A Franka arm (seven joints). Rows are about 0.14 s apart.
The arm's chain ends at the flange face. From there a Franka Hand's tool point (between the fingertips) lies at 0.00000 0.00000 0.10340 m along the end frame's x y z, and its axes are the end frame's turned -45 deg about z.
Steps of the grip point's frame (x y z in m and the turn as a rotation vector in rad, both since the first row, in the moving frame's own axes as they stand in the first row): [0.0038 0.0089 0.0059 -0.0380 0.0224 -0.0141]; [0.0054 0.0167 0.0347 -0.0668 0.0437 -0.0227]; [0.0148 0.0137 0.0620 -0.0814 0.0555 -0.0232]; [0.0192 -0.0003 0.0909 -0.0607 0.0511 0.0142]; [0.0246 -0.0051 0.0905 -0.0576 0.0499 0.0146]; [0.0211 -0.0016 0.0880 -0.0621 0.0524 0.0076]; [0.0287 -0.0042 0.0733 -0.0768 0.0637 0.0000]
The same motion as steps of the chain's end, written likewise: [0.0046 0.0025 0.0060 -0.0110 0.0427 -0.0141]; [0.0075 0.0064 0.0350 -0.0163 0.0781 -0.0227]; [0.0101 -0.0026 0.0625 -0.0183 0.0968 -0.0232]; [0.0052 -0.0145 0.0912 -0.0068 0.0791 0.0142]; [0.0059 -0.0216 0.0908 -0.0054 0.0760 0.0146]; [0.0054 -0.0168 0.0883 -0.0069 0.0810 0.0076]; [0.0071 -0.0242 0.0738 -0.0093 0.0993 0.0000]
